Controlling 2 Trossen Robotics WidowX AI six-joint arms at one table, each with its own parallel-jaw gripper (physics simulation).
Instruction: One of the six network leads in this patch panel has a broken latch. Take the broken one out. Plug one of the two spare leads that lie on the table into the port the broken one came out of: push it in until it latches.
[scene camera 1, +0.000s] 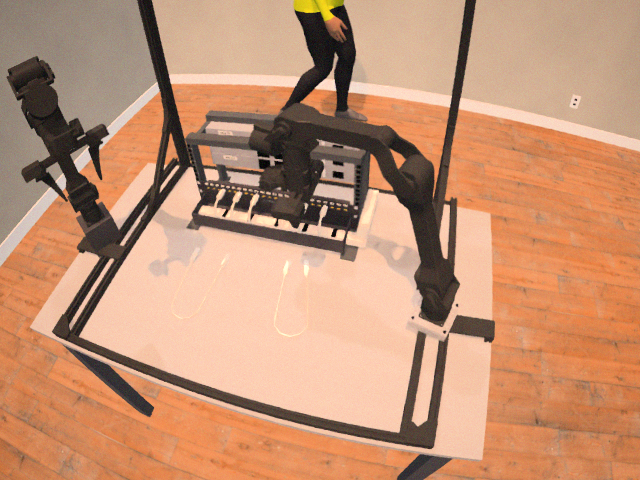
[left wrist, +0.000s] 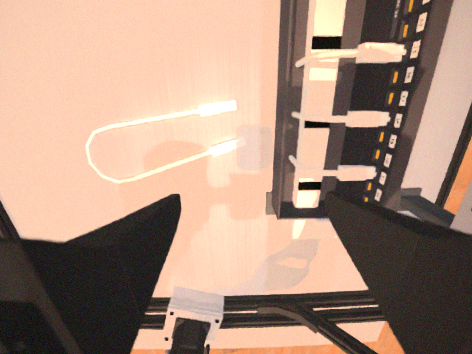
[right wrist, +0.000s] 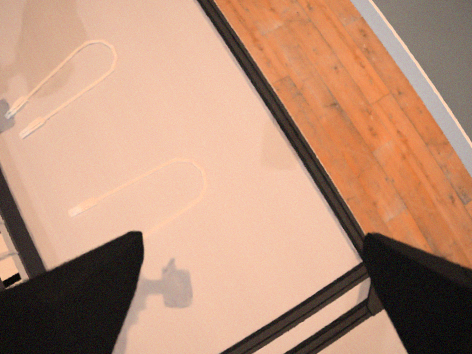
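Seen in the pictures: left gripper, fingertip midpoint: (scene camera 1: 301, 215) (left wrist: 253, 200); right gripper, fingertip midpoint: (scene camera 1: 84, 190) (right wrist: 255, 244); left arm's base, origin of the base link: (scene camera 1: 435, 311) (left wrist: 191, 329); right arm's base, origin of the base link: (scene camera 1: 93, 216).
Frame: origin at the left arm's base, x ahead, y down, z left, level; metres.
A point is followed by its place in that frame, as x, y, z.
The patch panel (scene camera 1: 271, 203) {0.528, -0.018, -0.088} (left wrist: 372, 85) {0.458, -0.013, -0.107} stands at the back, with white leads plugged along its face. Three plugged leads show in the left wrist view: an upper one (left wrist: 380, 52) {0.474, -0.050, -0.079}, a middle one (left wrist: 367, 119) {0.424, -0.050, -0.094} and a lower one (left wrist: 356, 173) {0.375, -0.050, -0.109}. Which latch is broken I cannot tell. One spare lead (scene camera 1: 286, 267) {0.389, 0.032, 0.045} (left wrist: 217, 108) {0.392, 0.033, 0.042} (right wrist: 34, 126) {0.393, 0.033, 0.050} lies looped in front of the panel; the other (scene camera 1: 224, 259) {0.548, 0.031, 0.111} (right wrist: 82, 207) {0.550, 0.033, 0.112} lies farther left in the scene. My left gripper (left wrist: 253, 200) {0.361, -0.131, 0.000} is open and empty above the panel, hiding part of it in the scene view. My right gripper (scene camera 1: 83, 189) {0.639, -0.359, 0.338} (right wrist: 255, 244) {0.639, -0.359, 0.338} is open and empty, raised at the far left.
The grey rack (scene camera 1: 227, 139) {0.634, -0.217, -0.069} holding equipment rises behind the panel. A dark rail (scene camera 1: 258, 235) {0.511, 0.019, 0.003} runs along the panel's front. A pale strip (scene camera 1: 368, 222) {0.272, 0.005, -0.178} stands at its right end. Black frame bars (scene camera 1: 248, 392) edge the table. A person (scene camera 1: 325, 51) is behind the table.
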